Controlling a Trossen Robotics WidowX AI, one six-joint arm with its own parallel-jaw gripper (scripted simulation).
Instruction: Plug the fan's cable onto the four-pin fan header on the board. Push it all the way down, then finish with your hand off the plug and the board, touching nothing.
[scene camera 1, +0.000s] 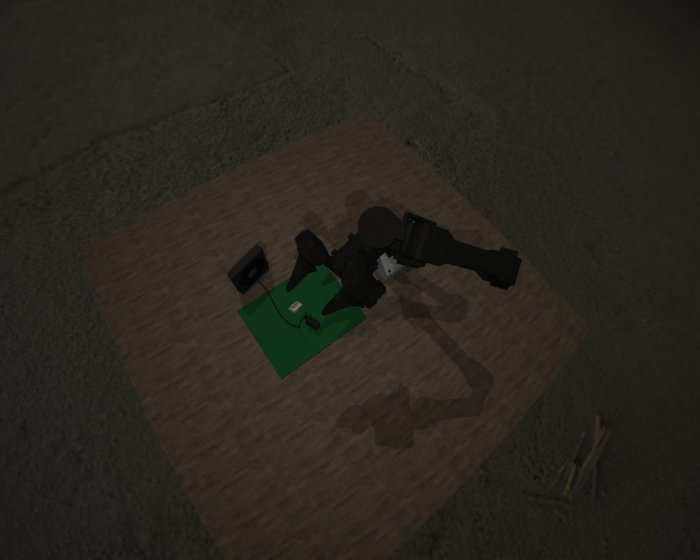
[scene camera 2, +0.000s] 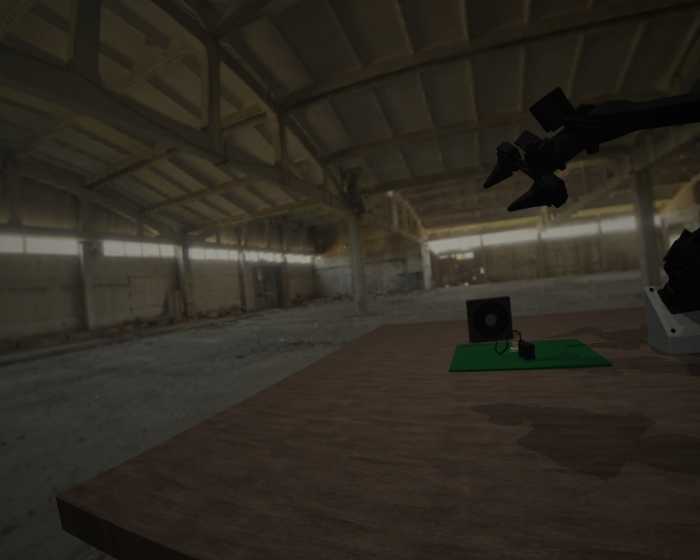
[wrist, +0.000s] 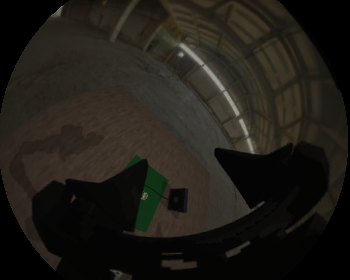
Scene:
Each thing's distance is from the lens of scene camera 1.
gripper (scene camera 1: 305, 302): 54 cm
black fan (scene camera 1: 243, 274): 87 cm
green board (scene camera 1: 286, 347): 87 cm

